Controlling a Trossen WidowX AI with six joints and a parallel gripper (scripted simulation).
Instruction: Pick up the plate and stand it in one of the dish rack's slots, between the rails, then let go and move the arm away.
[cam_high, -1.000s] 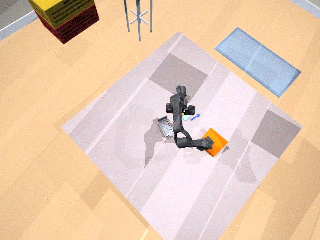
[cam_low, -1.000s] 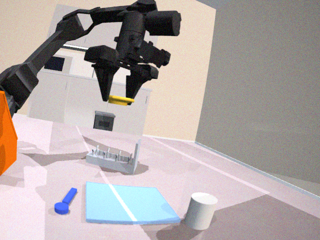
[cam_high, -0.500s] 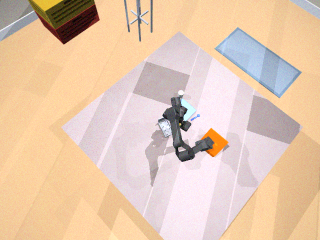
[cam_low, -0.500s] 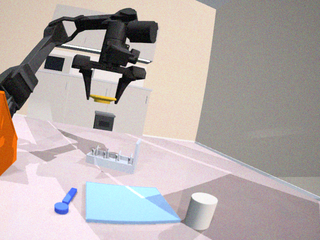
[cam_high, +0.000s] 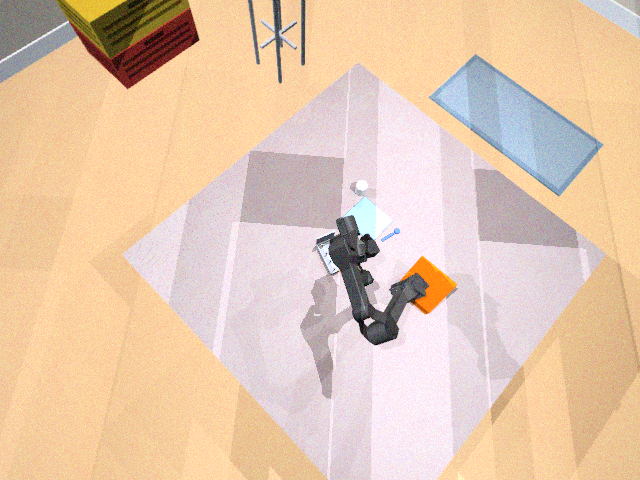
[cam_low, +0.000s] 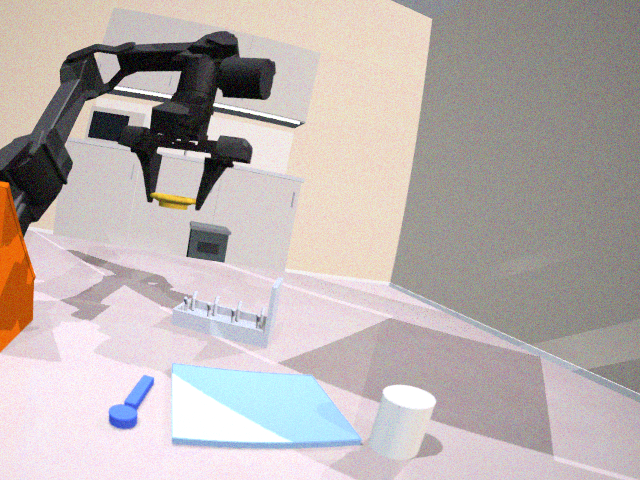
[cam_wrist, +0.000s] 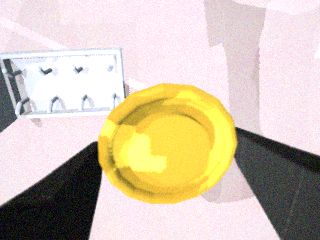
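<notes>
My gripper tip is now 90 mm short of the dish rack, 30 mm to the left of it and 130 mm above it. Also, from my gripper tip: pale blue board (110 mm ahead, 240 mm to the right, 150 mm below); yellow plate (10 mm above); blue spoon (260 mm to the right, 150 mm below).
</notes>
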